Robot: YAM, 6 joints.
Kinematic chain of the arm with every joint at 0, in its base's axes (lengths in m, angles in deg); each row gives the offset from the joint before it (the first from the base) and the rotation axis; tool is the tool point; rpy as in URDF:
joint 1: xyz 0 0 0.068 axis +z
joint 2: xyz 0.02 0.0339 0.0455 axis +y
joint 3: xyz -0.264 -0.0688 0 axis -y
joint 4: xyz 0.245 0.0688 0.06 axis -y
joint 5: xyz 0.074 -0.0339 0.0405 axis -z
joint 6: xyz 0.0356 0 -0.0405 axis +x
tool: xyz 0 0 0 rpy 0 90 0
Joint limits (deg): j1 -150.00..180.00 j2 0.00..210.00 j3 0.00..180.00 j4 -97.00..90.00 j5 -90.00..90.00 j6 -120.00..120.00
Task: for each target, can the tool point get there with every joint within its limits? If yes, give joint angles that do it. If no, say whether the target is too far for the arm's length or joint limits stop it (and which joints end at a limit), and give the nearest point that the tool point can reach.
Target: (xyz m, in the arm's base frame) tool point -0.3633 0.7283 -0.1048
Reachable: no: too far | nearest point -0.2783 0.5579 -0.0524 | short by 0.198 m
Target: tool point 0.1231 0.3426 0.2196
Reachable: yes | joints 67.14 100.01 46.59 57.34 -33.52 -74.65
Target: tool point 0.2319 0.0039 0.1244
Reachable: yes | joints -6.94 86.10 20.67 27.93 -63.65 29.61
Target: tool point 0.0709 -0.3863 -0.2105
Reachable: yes | joints -79.85 177.20 99.10 -12.01 -2.78 -17.21
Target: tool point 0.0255 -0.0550 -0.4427
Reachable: no: joint limits stop it (at a limit: joint 2) | nearest point 0.0429 -0.0926 -0.3493 | short by 0.102 m
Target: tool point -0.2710 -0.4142 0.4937
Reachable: yes | joints -122.36 142.77 157.57 51.82 11.76 76.46
